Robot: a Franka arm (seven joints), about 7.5 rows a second.
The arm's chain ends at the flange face. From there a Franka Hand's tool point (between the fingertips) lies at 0.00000 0.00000 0.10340 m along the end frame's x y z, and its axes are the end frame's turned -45 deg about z.
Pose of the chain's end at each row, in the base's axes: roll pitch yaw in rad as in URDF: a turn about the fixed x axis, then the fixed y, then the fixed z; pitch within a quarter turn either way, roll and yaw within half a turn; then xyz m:
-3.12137 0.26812 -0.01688 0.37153 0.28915 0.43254
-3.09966 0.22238 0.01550 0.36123 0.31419 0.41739
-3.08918 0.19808 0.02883 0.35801 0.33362 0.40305
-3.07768 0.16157 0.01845 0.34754 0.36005 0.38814
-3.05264 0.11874 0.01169 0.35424 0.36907 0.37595
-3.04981 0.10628 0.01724 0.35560 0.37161 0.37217
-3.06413 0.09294 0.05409 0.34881 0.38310 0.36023
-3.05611 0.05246 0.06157 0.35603 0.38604 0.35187
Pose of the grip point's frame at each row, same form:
-2.93593 0.17442 0.78384 0.34418 0.29170 0.33285
-2.95412 0.12739 0.80821 0.33838 0.31817 0.31662
-2.96426 0.10301 0.81818 0.33754 0.33845 0.30181
-2.98221 0.06923 0.80420 0.33082 0.36635 0.28630
-2.99490 0.02139 0.79337 0.34193 0.37811 0.27368
-3.00168 0.01057 0.79849 0.34452 0.38090 0.26979
-3.02119 0.01114 0.83656 0.33882 0.39057 0.25758
-3.04405 -0.02321 0.84359 0.35009 0.39452 0.24899

